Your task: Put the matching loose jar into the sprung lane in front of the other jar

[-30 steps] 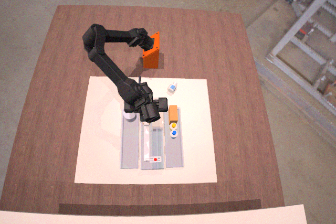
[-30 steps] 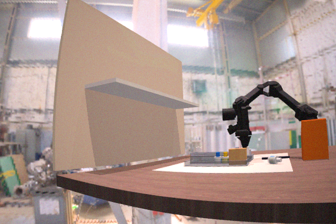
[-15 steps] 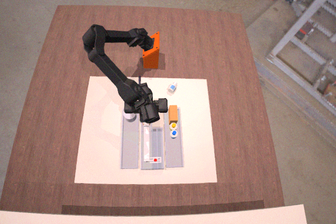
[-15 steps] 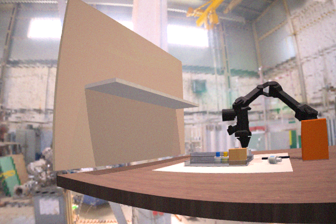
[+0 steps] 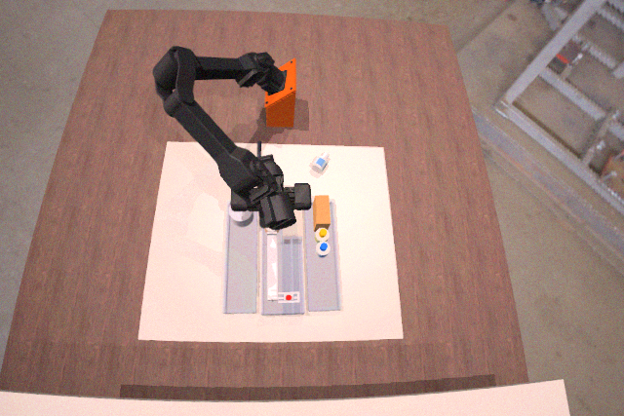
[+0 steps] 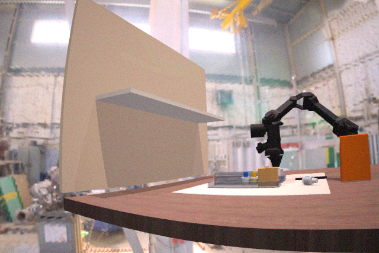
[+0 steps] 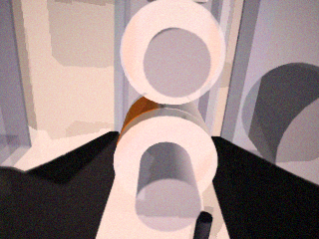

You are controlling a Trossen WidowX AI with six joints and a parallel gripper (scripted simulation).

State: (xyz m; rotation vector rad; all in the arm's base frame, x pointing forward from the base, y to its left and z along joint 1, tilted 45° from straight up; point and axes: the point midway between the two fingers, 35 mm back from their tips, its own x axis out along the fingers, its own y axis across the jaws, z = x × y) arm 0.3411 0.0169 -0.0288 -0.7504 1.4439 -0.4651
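The orange box is 13 cm to the left of my gripper tip, 1 cm below it and 1 cm behind it. The rest, counted from my gripper tip: sprung lane: 14 cm ahead, 4 cm to the left, 3 cm below; then red dot: 22 cm ahead, 7 cm to the left, 2 cm above.
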